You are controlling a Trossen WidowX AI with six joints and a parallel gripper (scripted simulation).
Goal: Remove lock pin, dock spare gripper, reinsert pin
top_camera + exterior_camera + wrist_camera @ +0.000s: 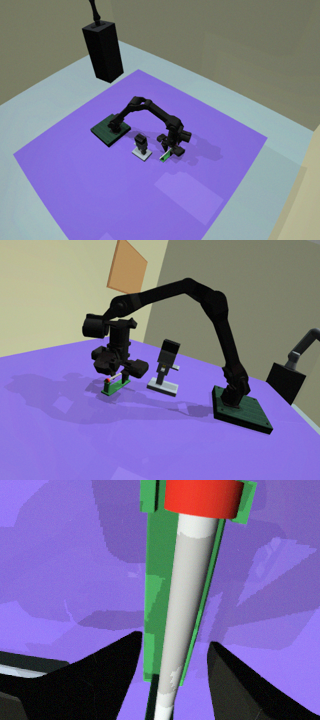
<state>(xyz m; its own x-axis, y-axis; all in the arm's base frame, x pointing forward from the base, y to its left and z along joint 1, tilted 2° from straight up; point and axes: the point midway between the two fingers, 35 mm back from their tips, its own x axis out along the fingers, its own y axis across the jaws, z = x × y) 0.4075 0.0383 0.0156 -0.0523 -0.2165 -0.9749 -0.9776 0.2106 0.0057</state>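
The green cradle lies 10 mm to the left of my gripper tip and 10 mm above it. Round my gripper tip: grey mount 150 mm behind, 70 mm to the right, 40 mm above; then spare gripper 140 mm behind, 80 mm to the right, 110 mm above.
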